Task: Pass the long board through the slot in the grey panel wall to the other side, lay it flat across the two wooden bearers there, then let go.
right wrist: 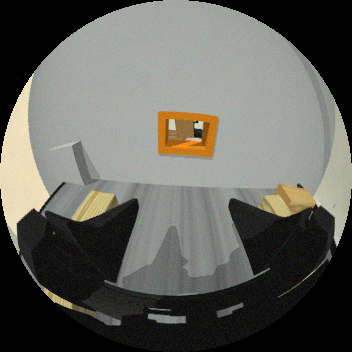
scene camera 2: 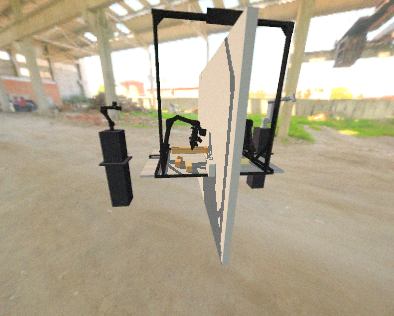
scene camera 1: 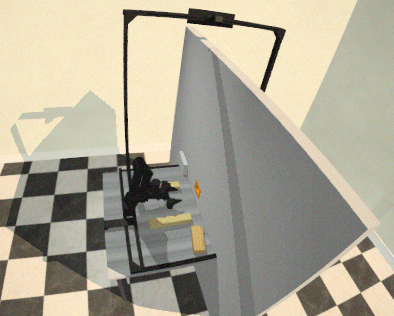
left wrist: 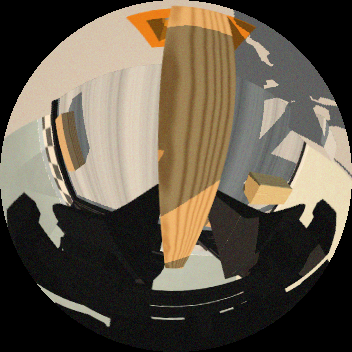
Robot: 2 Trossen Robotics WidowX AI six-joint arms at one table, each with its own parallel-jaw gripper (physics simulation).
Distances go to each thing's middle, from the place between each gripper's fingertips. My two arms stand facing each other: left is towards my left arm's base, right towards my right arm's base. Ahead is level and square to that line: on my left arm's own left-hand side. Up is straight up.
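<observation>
The orange-framed slot (right wrist: 204,147) is 14 cm to the left of my right hand and 4 cm above it. As for my left hand, the slot is 18 cm to the right of it, 1 cm ahead of it and 2 cm below it.
</observation>
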